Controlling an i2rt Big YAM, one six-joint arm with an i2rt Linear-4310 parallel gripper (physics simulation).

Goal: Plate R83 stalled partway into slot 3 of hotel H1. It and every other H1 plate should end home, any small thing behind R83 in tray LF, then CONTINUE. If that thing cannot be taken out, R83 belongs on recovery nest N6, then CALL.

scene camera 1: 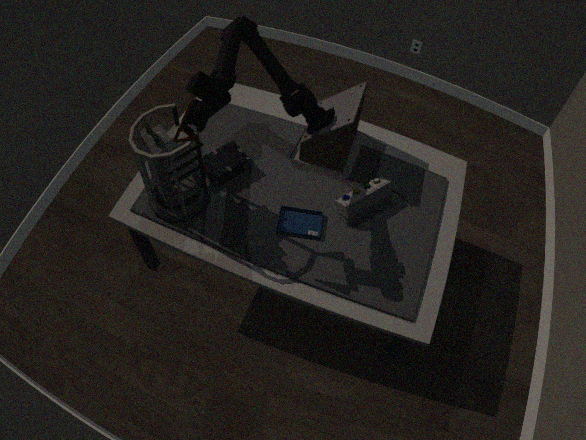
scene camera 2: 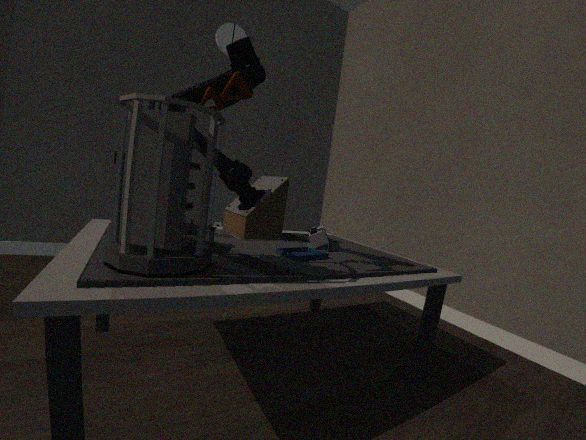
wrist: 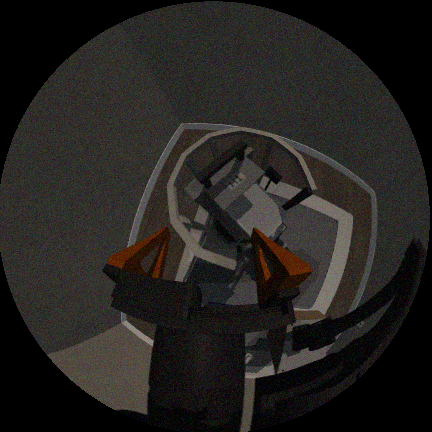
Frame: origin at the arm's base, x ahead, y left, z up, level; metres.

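Where they show: gripper, fingertip midpoint: [scene camera 1: 179,131] [scene camera 2: 210,104] [wrist: 209,231]; arm's base, origin of the base link: [scene camera 1: 321,122] [scene camera 2: 252,201] [wrist: 300,337].
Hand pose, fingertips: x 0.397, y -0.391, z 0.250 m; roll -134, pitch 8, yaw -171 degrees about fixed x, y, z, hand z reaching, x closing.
Observation:
Each offset is from my fingertips to the centre of the thing.
My gripper [scene camera 1: 186,136] [scene camera 2: 210,106] [wrist: 209,231] is open and empty, its orange fingers wide apart at rim height or a little above, beside the round cage. Hotel H1 [wrist: 260,207] stands inside the cage; its label shows in the wrist view. Its dark slot ledges show from the side in the second scene view. Plate R83, slot 3 and any small thing behind the plate cannot be made out in the dim light. A shallow blue tray @[dz -0.393, dx -0.025, dy +0.395 m] [scene camera 1: 300,222] [scene camera 2: 302,254] with a small white label lies mid-table; the label is unreadable. Nest N6 cannot be identified.
The cage's pale rim [scene camera 1: 165,154] [scene camera 2: 150,96] [wrist: 172,195] has a gap on one side. A dark low fixture @[dz -0.364, dx -0.195, dy +0.057 m] [scene camera 1: 227,162] sits beside the cage. A sloped box @[dz -0.360, dx -0.171, dy +0.606 m] [scene camera 1: 370,205] [scene camera 2: 318,239] carries coloured buttons. The arm's wedge-shaped base [scene camera 1: 327,147] [scene camera 2: 270,215] stands at the back.

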